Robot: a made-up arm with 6 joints. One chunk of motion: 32 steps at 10 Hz.
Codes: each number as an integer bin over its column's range. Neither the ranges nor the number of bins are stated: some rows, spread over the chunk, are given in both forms.
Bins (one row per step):
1: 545 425 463 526 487 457
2: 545 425 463 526 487 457
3: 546 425 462 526 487 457
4: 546 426 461 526 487 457
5: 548 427 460 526 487 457
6: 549 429 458 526 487 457
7: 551 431 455 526 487 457
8: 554 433 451 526 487 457
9: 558 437 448 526 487 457
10: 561 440 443 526 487 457
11: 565 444 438 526 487 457
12: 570 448 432 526 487 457
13: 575 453 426 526 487 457
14: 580 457 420 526 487 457
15: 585 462 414 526 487 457
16: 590 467 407 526 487 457
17: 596 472 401 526 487 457
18: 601 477 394 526 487 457
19: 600 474 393 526 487 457
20: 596 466 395 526 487 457
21: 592 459 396 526 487 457
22: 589 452 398 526 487 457
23: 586 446 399 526 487 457
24: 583 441 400 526 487 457
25: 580 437 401 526 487 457
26: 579 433 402 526 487 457
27: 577 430 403 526 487 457
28: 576 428 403 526 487 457
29: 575 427 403 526 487 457
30: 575 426 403 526 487 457
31: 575 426 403 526 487 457
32: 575 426 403 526 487 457
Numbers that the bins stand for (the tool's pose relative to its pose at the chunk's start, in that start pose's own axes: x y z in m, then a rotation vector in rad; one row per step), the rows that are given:
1: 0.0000 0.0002 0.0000 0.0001 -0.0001 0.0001
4: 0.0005 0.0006 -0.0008 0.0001 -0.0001 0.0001
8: 0.0040 0.0034 -0.0049 0.0001 -0.0001 0.0001
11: 0.0088 0.0078 -0.0102 0.0001 -0.0001 0.0001
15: 0.0177 0.0150 -0.0201 0.0001 -0.0001 0.0001
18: 0.0247 0.0210 -0.0283 0.0001 -0.0001 0.0001
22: 0.0194 0.0110 -0.0267 0.0001 -0.0001 0.0001
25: 0.0155 0.0050 -0.0254 0.0001 -0.0001 0.0001
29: 0.0133 0.0010 -0.0246 0.0001 -0.0001 0.0001
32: 0.0133 0.0006 -0.0246 0.0001 -0.0001 0.0001
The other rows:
2: 0.0000 0.0002 0.0000 0.0001 -0.0001 0.0001
3: 0.0005 0.0002 -0.0004 0.0001 -0.0001 0.0001
5: 0.0014 0.0010 -0.0012 0.0001 -0.0001 0.0001
6: 0.0018 0.0018 -0.0020 0.0001 -0.0001 0.0001
7: 0.0027 0.0026 -0.0033 0.0001 -0.0001 0.0001
9: 0.0058 0.0050 -0.0061 0.0001 -0.0001 0.0001
10: 0.0071 0.0062 -0.0082 0.0001 -0.0001 0.0001
12: 0.0111 0.0094 -0.0127 0.0001 -0.0001 0.0001
13: 0.0133 0.0114 -0.0152 0.0001 -0.0001 0.0001
14: 0.0155 0.0130 -0.0176 0.0001 -0.0001 0.0001
16: 0.0199 0.0170 -0.0230 0.0001 -0.0001 0.0001
17: 0.0225 0.0190 -0.0254 0.0001 -0.0001 0.0001
19: 0.0243 0.0198 -0.0287 0.0001 -0.0001 0.0001
20: 0.0225 0.0166 -0.0279 0.0001 -0.0001 0.0001
21: 0.0207 0.0138 -0.0275 0.0001 -0.0001 0.0001
23: 0.0181 0.0086 -0.0262 0.0001 -0.0001 0.0001
24: 0.0168 0.0066 -0.0258 0.0001 -0.0001 0.0001
26: 0.0150 0.0034 -0.0250 0.0001 -0.0001 0.0001
27: 0.0141 0.0022 -0.0246 0.0001 -0.0001 0.0001
28: 0.0137 0.0014 -0.0246 0.0001 -0.0001 0.0001
30: 0.0133 0.0006 -0.0246 0.0001 -0.0001 0.0001
31: 0.0133 0.0006 -0.0246 0.0001 -0.0001 0.0001

